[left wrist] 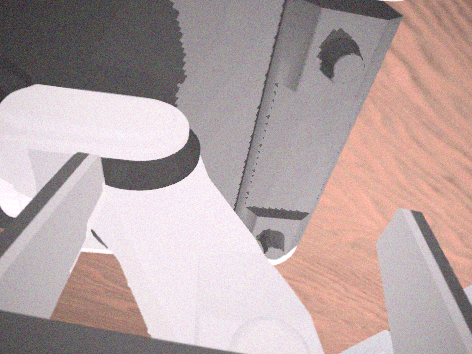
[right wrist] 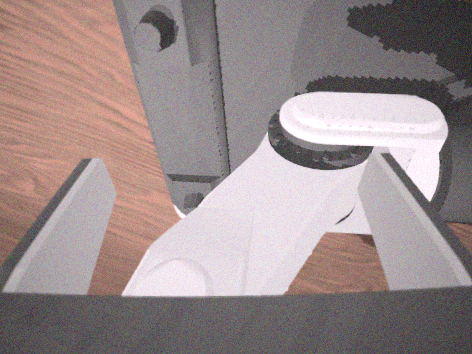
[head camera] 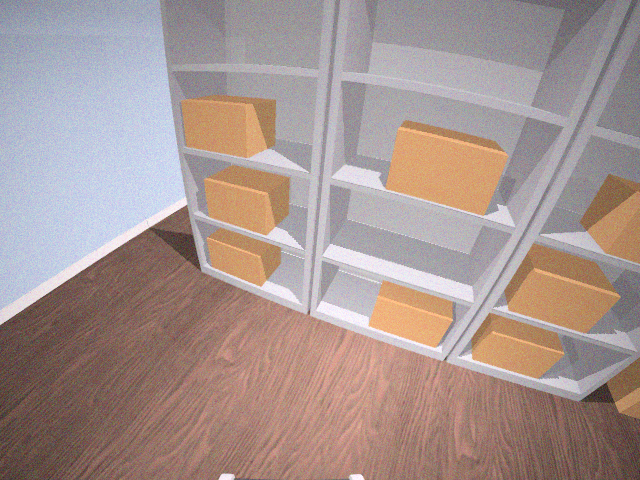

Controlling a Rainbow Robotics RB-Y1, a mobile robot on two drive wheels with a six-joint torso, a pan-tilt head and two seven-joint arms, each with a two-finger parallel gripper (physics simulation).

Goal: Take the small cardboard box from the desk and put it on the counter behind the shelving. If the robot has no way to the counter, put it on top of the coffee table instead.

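Observation:
The grey shelving (head camera: pixel 315 155) stands across the head view, with its lowest boards close to the floor. The small cardboard box, the desk, the counter and the coffee table do not show in any view. My left gripper (left wrist: pixel 246 201) is open, with its fingers wide apart and nothing between them; a white robot part and the grey base show behind them. My right gripper (right wrist: pixel 236 173) is also open and empty, over a similar white part and the grey base.
Several orange-brown boxes, such as one on a middle shelf (head camera: pixel 444 170) and one at the bottom (head camera: pixel 413 315), stand in the shelving. Another box (head camera: pixel 629 387) shows beyond its right end. A light blue wall (head camera: pixel 82 129) is at the left, and dark wood floor (head camera: pixel 258 387) lies in front.

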